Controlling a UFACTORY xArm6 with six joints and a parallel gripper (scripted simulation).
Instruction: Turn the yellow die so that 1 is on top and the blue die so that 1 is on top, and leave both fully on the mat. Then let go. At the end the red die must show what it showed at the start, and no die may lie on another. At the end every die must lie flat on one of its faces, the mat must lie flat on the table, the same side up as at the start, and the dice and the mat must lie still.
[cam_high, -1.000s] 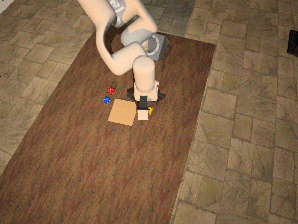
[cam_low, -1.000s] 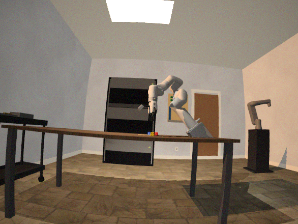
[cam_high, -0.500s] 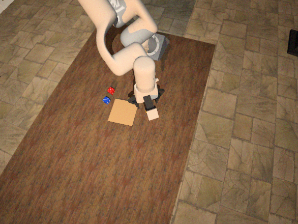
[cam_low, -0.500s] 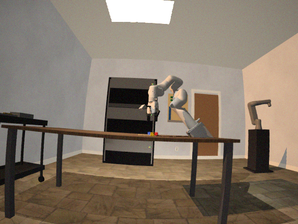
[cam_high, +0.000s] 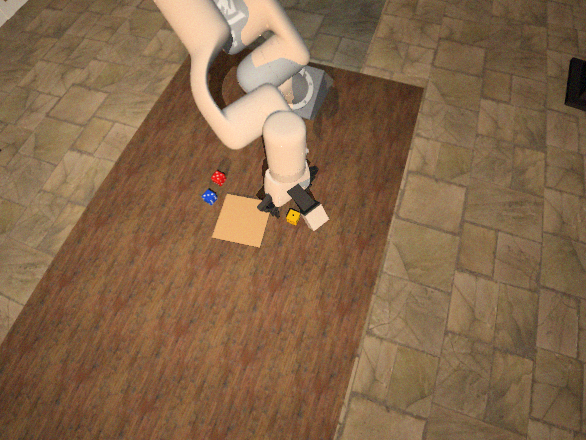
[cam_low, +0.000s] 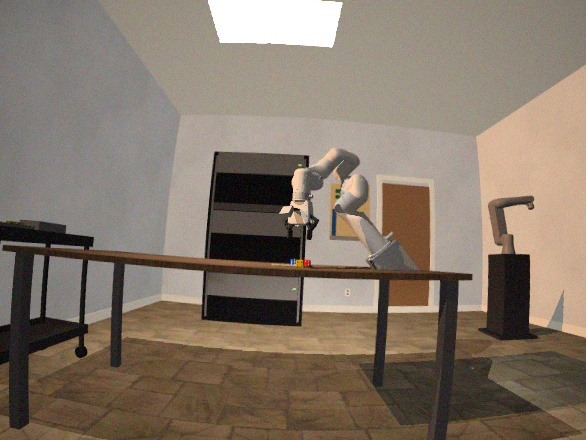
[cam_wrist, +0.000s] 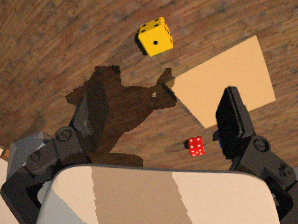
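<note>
Right now the yellow die is 11 cm below my hand and 1 cm behind it. Also, from my hand: red die: 26 cm to the right, 11 cm below, 3 cm behind; then tan mat: 13 cm to the right, 12 cm below, 5 cm ahead; then blue die: 25 cm to the right, 11 cm below, 4 cm ahead.
</note>
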